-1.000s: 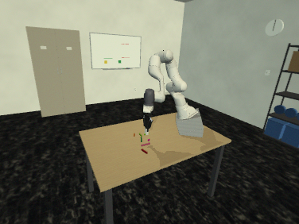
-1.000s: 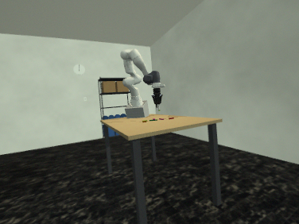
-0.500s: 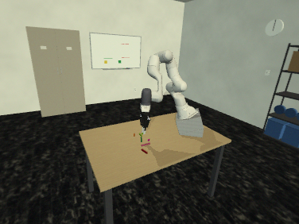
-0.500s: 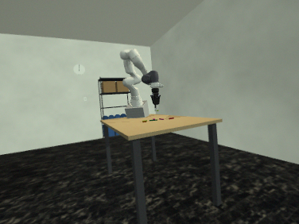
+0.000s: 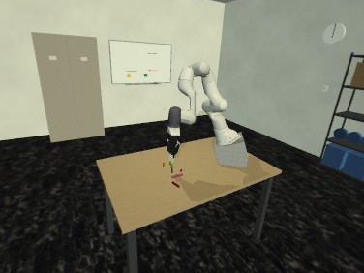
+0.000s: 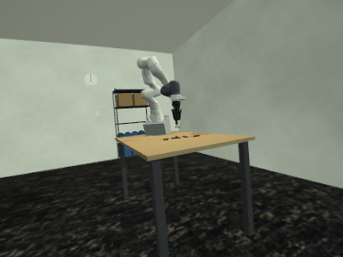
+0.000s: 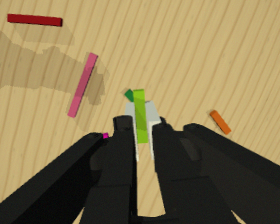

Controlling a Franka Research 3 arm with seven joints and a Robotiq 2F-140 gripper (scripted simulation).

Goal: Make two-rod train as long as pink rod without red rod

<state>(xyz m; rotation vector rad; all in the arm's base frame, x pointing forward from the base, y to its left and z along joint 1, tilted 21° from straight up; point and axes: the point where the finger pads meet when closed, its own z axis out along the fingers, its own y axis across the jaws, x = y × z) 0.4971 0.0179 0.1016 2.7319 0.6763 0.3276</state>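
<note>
Now: hand 1 cm short of the orange rod, 13 cm to the left of it and 12 cm above it. From my hand the other things lie so: pink rod: 1 cm behind, 7 cm to the left, 12 cm below; then green rod: 1 cm behind, 2 cm to the right, 12 cm below; then magenta rod: 7 cm behind, 2 cm to the left, 12 cm below.
</note>
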